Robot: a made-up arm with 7 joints. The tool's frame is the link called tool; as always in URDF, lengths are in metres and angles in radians.
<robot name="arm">
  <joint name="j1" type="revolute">
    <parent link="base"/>
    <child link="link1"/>
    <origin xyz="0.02 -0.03 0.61"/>
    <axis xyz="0 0 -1"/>
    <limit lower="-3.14" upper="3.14"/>
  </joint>
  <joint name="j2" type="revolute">
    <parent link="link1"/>
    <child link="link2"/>
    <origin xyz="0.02 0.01 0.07"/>
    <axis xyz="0 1 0"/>
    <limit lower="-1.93" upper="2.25"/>
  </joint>
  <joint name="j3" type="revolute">
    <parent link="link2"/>
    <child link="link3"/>
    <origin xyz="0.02 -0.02 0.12"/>
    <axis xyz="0 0 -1"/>
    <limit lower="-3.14" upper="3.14"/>
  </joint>
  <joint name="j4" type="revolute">
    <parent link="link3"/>
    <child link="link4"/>
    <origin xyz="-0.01 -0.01 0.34"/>
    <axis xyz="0 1 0"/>
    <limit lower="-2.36" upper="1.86"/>
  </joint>
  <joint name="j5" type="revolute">
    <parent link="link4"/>
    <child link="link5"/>
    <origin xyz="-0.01 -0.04 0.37"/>
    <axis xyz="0 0 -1"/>
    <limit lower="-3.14" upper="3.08"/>
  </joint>
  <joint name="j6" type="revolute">
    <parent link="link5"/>
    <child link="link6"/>
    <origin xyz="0.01 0 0.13"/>
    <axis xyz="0 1 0"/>
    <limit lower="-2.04" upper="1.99"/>
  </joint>
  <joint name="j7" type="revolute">
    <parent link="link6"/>
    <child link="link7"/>
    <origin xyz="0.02 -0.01 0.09"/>
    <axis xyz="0 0 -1"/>
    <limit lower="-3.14" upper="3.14"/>
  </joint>
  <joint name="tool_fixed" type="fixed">
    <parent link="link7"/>
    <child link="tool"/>
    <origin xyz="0.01 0 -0.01" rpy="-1.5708 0 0"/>
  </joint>
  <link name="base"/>
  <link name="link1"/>
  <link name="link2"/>
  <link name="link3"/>
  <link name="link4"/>
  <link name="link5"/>
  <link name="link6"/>
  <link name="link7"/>
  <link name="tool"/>
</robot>
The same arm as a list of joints. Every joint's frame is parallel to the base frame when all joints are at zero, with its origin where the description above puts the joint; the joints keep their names.
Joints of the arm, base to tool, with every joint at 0 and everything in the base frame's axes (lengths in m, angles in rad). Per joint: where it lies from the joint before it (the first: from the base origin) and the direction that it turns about. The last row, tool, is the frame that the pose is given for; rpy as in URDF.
j1: axis 0 0 -1 xyz 0.02 -0.03 0.61
j2: axis 0 1 0 xyz 0.02 0.01 0.07
j3: axis 0 0 -1 xyz 0.02 -0.02 0.12
j4: axis 0 1 0 xyz -0.01 -0.01 0.34
j5: axis 0 0 -1 xyz -0.01 -0.04 0.37
j6: axis 0 1 0 xyz 0.01 0 0.13
j7: axis 0 0 -1 xyz 0.02 -0.01 0.09
tool: xyz 0.01 0 -0.01 rpy -1.5708 0 0
Joint limits (rad, base to tool): -3.14..3.14 -1.93..2.25 -3.14..3.14 -2.36..1.86 -3.14..3.08 -2.04..1.99 -3.14..3.14

